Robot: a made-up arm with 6 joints.
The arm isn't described. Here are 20 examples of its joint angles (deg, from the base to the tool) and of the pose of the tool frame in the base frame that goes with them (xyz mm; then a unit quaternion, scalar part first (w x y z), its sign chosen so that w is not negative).
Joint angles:
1: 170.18 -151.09 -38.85 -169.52 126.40 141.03
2: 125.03 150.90 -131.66 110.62 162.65 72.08
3: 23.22 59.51 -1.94 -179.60 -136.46 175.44
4: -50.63 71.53 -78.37 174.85 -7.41 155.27
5: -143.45 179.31 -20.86 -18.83 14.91 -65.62
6: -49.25 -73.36 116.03 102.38 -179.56 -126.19
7: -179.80 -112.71 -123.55 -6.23 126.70 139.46
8: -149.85 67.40 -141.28 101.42 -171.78 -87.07
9: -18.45 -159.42 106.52 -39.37 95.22 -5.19
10: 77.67 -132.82 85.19 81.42 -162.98 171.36
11: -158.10 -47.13 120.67 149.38 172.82 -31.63
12: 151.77 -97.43 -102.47 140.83 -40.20 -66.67
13: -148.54 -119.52 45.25 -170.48 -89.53 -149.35
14: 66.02 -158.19 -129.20 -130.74 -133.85 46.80
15: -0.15 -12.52 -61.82 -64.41 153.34 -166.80
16: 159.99 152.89 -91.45 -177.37 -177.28 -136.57
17: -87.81 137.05 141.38 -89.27 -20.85 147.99
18: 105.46 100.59 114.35 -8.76 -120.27 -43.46
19: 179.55 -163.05 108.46 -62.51 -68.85 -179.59
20: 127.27 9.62 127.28 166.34 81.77 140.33
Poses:
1: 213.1 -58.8 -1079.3 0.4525 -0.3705 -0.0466 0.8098
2: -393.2 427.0 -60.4 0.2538 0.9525 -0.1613 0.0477
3: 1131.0 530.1 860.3 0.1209 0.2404 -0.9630 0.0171
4: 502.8 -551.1 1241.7 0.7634 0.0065 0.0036 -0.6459
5: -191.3 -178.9 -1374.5 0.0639 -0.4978 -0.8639 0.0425
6: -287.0 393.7 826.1 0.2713 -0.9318 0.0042 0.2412
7: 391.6 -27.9 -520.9 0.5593 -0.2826 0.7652 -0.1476
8: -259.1 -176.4 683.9 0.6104 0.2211 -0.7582 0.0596
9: -715.0 194.7 -145.2 0.8405 0.3610 0.3002 -0.2704
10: -219.5 -990.3 -39.6 0.1740 0.1564 0.9021 0.3625
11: 159.6 11.5 952.3 0.6346 -0.1337 0.7557 0.0910
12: 594.4 -305.0 -615.9 0.2359 -0.5793 0.7802 -0.0088
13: 1165.8 640.4 78.2 0.5195 0.1317 0.0831 -0.8401
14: -13.9 243.5 -489.7 0.0251 -0.8370 -0.3570 0.4139
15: -679.5 -10.3 1215.4 0.2882 -0.4779 0.5467 -0.6242
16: -803.0 248.9 -325.1 0.0875 -0.7514 0.4416 -0.4824
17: 80.7 162.6 -314.0 0.6897 -0.6563 -0.0543 -0.3010
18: -219.4 576.7 -480.7 0.5408 -0.7108 0.1806 0.4120
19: 838.5 -154.8 -269.1 0.4048 0.0700 0.7523 -0.5150
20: -469.5 499.7 668.3 0.6080 -0.4693 -0.0592 0.6376
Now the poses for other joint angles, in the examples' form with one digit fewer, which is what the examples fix.
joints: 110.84 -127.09 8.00 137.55 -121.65 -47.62
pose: 467 -1131 -517 0.644 -0.311 0.038 -0.698
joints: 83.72 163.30 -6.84 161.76 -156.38 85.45
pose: 21 409 -1112 0.916 0.395 -0.006 0.072
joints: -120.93 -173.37 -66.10 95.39 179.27 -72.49
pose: -136 -309 -906 0.708 -0.192 0.457 0.503
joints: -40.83 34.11 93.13 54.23 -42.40 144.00
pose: 810 -740 522 0.376 0.581 -0.479 0.540
